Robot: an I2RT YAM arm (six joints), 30 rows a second.
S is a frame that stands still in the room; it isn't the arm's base.
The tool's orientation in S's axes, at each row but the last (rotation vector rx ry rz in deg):
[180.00 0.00 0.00]
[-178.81 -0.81 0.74]
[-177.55 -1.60 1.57]
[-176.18 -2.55 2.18]
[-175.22 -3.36 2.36]
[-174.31 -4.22 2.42]
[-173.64 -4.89 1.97]
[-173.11 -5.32 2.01]
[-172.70 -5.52 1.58]
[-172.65 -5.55 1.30]
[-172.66 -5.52 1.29]
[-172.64 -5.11 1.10]
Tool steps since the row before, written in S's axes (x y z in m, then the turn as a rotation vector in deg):
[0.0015 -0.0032 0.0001 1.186 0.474 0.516]
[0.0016 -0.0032 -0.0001 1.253 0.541 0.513]
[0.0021 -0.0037 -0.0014 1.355 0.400 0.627]
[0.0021 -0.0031 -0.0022 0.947 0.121 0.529]
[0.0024 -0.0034 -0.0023 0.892 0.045 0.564]
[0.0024 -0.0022 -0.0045 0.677 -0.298 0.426]
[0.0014 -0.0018 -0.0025 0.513 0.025 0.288]
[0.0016 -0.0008 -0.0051 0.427 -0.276 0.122]
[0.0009 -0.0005 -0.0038 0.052 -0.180 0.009]
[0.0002 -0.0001 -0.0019 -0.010 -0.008 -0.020]
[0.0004 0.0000 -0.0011 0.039 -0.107 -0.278]
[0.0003 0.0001 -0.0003 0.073 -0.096 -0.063]
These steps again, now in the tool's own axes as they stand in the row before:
[0.0015 0.0032 -0.0001 1.186 -0.474 -0.516]
[0.0016 0.0032 0.0000 1.254 -0.540 -0.512]
[0.0021 0.0038 0.0012 1.351 -0.402 -0.634]
[0.0021 0.0033 0.0019 0.937 -0.129 -0.544]
[0.0023 0.0037 0.0019 0.879 -0.058 -0.584]
[0.0024 0.0027 0.0042 0.650 0.286 -0.473]
[0.0013 0.0021 0.0023 0.508 -0.028 -0.297]
[0.0016 0.0015 0.0049 0.406 0.285 -0.165]
[0.0009 0.0010 0.0037 0.040 0.180 -0.033]
[0.0002 0.0004 0.0019 -0.010 0.010 0.019]
[0.0004 0.0002 0.0011 0.035 0.144 0.262]
[0.0003 0.0000 0.0003 0.068 0.107 0.049]

